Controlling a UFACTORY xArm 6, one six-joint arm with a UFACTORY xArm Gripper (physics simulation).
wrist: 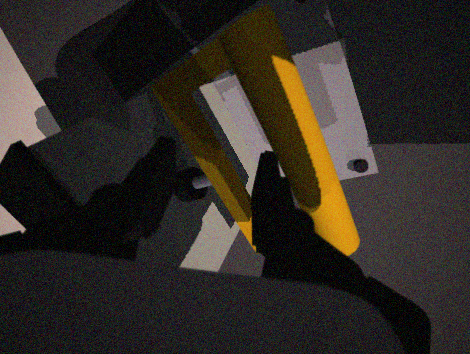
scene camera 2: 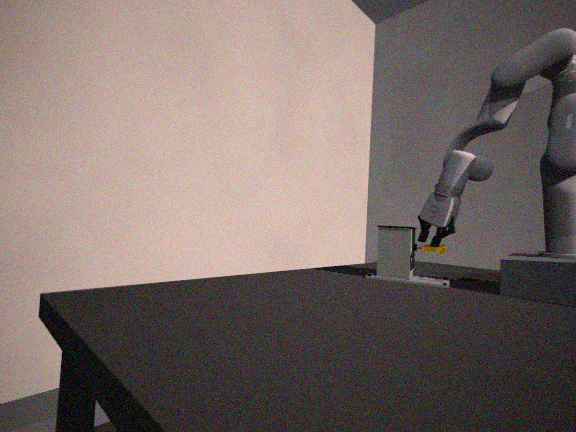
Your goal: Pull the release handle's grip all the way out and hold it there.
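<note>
The yellow grip (scene camera 2: 433, 248) (wrist: 332, 200) of the release handle sticks out on the right side of a pale upright housing (scene camera 2: 395, 254). In the wrist view it is a loop with two long bars, partly in shadow. My gripper (scene camera 2: 430, 242) (wrist: 216, 167) is partly open at the grip. In the wrist view its right finger overlaps the gap between the bars, and its left finger is left of the left bar. That bar shows between the spread fingers, not clamped. Whether either finger touches the grip is unclear. A short pale rod (wrist: 201, 181) shows beside the left bar.
The housing stands on a pale base plate (scene camera 2: 432, 283) (wrist: 352, 120), with a dark hole near one corner. A dark table (scene camera 2: 300, 350) spreads across the foreground. The robot's grey pedestal (scene camera 2: 537, 281) stands at the right. A pale wall (scene camera 2: 200, 150) rises at the left.
</note>
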